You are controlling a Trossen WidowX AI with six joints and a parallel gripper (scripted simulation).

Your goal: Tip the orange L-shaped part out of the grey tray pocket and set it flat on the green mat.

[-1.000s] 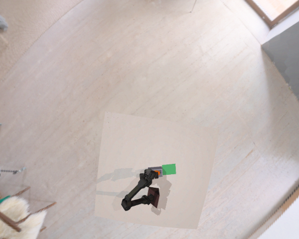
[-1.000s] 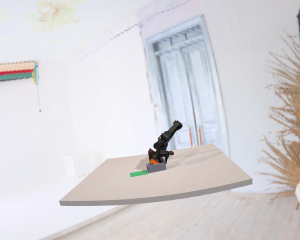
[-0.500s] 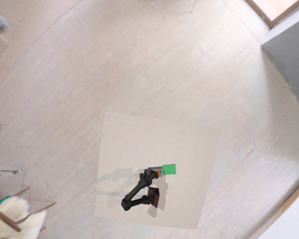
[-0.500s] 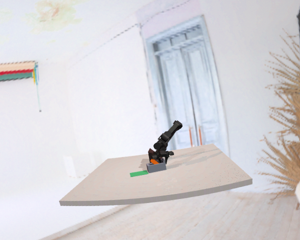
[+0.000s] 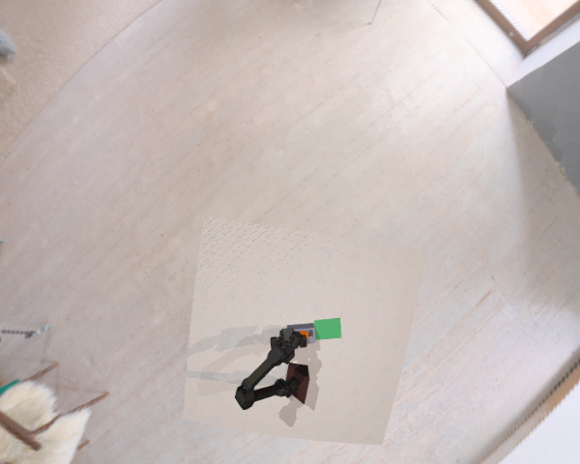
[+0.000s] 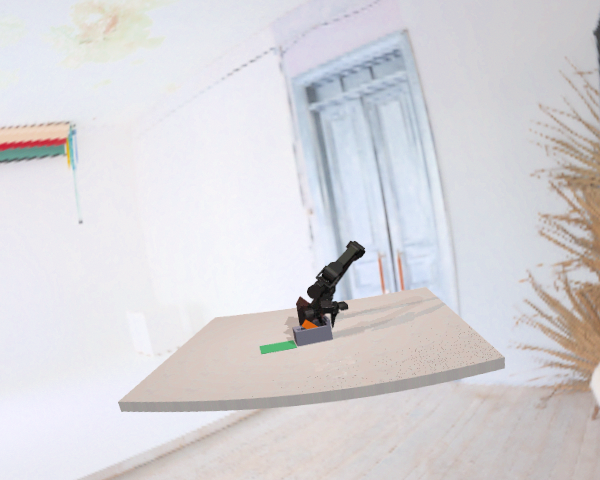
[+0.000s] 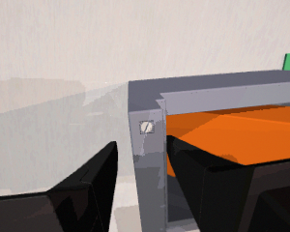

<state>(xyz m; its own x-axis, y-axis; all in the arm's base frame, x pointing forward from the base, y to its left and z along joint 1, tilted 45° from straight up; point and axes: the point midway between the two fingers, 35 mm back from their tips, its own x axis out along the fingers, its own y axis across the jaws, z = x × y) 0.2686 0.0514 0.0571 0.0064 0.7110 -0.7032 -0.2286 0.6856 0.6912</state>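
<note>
My gripper tip is now 1 cm short of the orange L-shaped part and 5 cm to the left of it. Round my gripper tip: green mat: 5 cm ahead, 22 cm to the right, 5 cm below.
</note>
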